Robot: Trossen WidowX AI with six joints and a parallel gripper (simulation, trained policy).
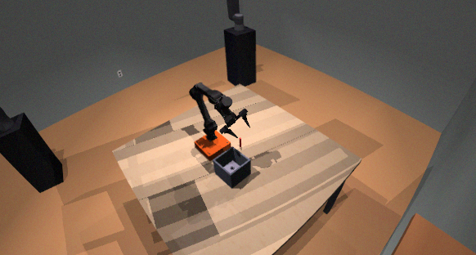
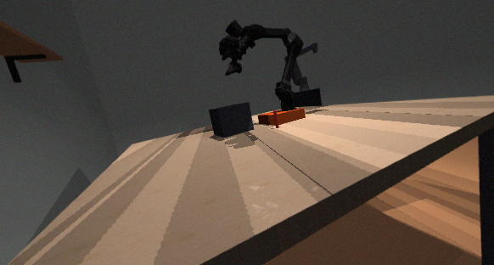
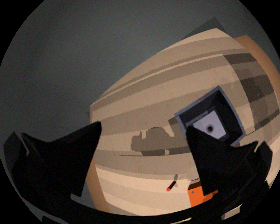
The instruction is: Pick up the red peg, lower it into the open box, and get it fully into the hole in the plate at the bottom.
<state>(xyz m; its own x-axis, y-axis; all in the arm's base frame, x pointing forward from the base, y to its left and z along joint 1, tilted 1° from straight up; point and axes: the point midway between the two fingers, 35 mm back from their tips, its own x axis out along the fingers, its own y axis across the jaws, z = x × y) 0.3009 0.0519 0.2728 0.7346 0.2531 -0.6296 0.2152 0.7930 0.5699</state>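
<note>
My gripper tip is now 170 mm past the red peg, 80 mm to the right of it and 270 mm above it. From my gripper tip the other things lie so: grey plate (90 mm to the right, 260 mm below).
</note>
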